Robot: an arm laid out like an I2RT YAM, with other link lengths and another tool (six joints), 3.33 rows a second.
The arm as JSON. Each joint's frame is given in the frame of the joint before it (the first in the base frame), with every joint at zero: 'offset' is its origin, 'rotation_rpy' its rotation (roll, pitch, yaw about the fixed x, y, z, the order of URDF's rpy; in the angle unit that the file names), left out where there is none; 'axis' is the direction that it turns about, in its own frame. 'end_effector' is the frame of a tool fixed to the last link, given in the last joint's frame.
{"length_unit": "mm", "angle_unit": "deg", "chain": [
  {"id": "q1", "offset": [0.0, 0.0, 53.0], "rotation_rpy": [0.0, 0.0, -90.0], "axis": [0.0, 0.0, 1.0]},
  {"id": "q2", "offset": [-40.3, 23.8, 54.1], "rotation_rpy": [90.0, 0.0, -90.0], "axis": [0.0, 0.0, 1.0]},
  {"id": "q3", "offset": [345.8, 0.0, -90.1], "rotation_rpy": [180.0, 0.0, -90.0], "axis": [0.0, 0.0, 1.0]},
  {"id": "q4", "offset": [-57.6, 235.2, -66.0], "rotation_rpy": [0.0, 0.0, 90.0], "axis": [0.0, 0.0, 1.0]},
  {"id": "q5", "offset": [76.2, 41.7, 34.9], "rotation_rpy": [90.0, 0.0, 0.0], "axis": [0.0, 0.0, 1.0]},
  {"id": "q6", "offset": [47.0, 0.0, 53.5], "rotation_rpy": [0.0, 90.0, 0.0], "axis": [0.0, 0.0, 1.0]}
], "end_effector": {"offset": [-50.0, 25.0, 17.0], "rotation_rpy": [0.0, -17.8, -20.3]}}
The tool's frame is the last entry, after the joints.
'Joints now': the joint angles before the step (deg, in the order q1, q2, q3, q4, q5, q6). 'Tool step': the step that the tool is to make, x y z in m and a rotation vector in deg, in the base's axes. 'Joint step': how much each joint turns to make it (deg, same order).
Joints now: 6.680 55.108 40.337 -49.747 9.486 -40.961
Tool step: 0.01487 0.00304 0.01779 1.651 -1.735 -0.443
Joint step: -0.087 2.278 4.832 -0.791 -1.131 0.970
